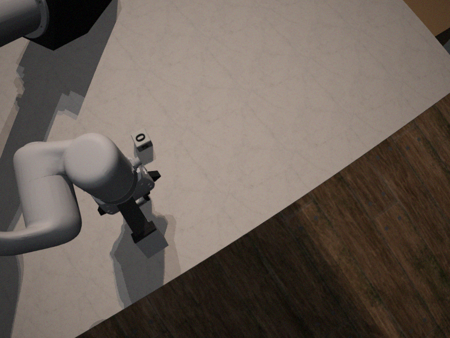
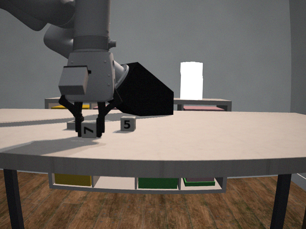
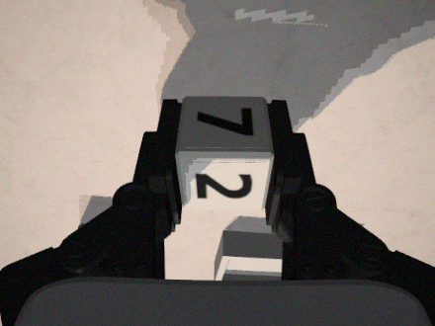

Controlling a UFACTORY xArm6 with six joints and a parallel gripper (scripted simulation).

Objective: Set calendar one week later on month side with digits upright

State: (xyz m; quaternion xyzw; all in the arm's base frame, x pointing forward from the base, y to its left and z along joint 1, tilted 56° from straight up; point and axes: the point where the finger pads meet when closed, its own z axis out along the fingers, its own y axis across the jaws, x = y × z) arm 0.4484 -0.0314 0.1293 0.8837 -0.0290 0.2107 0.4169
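Now: hand 1 cm above the white cube. From my hand the other things lie so: grey tray (12 cm behind, 1 cm to the right, 1 cm below).
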